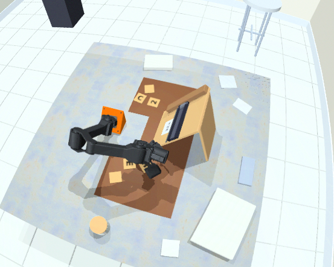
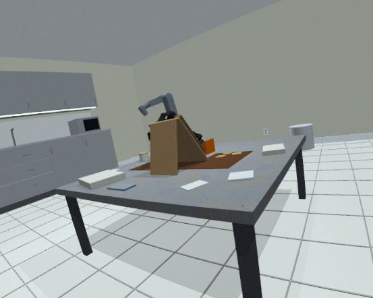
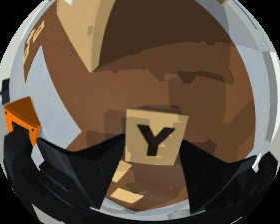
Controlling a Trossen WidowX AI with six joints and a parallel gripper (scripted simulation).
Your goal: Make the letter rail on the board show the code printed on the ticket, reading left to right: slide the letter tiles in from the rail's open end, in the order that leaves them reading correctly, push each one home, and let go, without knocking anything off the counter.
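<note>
Right now my gripper tip is 6 cm short of the white ticket, 19 cm to the right of it and 7 cm below it. Also, from my gripper tip: grey card: 50 cm ahead, 8 cm to the left, 1 cm below; white box: 42 cm ahead, 20 cm to the right; brown mat: 4 cm behind, 17 cm to the left, 2 cm below.
</note>
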